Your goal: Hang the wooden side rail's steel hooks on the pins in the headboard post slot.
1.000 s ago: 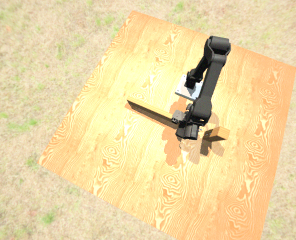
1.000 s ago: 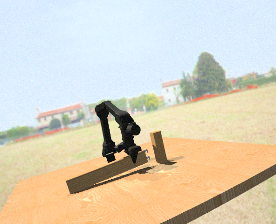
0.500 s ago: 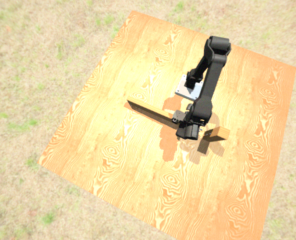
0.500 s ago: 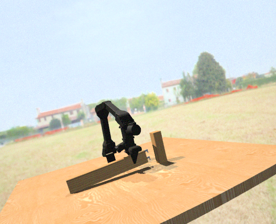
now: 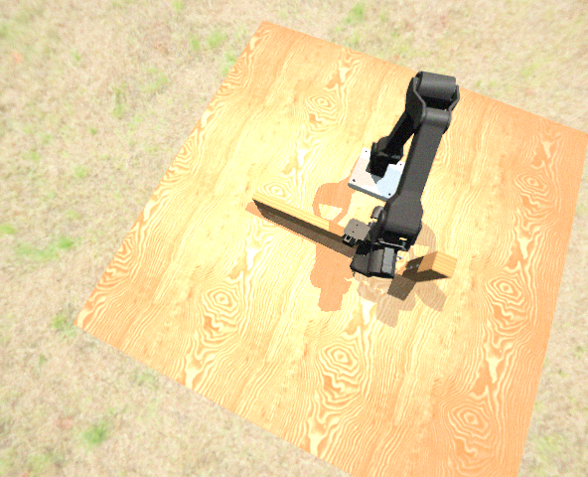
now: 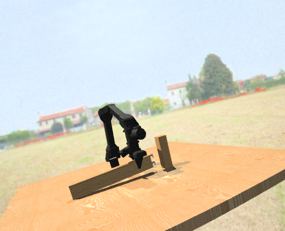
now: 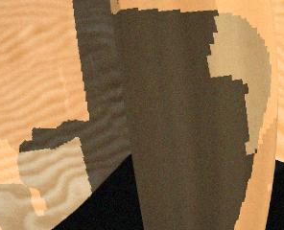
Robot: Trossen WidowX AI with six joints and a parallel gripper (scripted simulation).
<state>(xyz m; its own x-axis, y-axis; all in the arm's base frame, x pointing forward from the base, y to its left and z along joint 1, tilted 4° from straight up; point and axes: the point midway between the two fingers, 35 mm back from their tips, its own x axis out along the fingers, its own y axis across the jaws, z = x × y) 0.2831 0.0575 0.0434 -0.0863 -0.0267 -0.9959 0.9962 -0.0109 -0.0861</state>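
My gripper tip is 160 mm to the right of the headboard post and 40 mm below it.
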